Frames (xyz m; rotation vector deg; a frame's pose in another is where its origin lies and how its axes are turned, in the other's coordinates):
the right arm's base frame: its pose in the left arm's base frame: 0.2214 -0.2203 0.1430 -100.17 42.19 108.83
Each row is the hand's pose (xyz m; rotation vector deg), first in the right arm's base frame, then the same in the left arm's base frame.
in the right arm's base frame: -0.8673 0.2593 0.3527 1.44 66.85 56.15
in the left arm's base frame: -0.1328 -0.1616 1.0457 108.06 -92.74 -40.16
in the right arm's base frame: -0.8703 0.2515 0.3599 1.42 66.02 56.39
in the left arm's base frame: -0.1329 -0.1509 1.0485 107.64 -92.89 -41.15
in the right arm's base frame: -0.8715 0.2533 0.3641 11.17 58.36 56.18
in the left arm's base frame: -0.1371 -0.1495 1.0500 105.50 -104.48 -48.30
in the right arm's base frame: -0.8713 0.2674 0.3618 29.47 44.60 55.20
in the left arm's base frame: -0.1445 -0.1616 1.0509 98.34 -126.90 -59.91
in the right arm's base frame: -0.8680 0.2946 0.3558 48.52 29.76 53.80
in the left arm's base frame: -0.1580 -0.1862 1.0495 -78.47 139.77 65.16
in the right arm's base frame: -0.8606 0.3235 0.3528 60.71 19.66 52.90
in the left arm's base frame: -0.1753 -0.2101 1.0443 -59.61 138.36 63.28
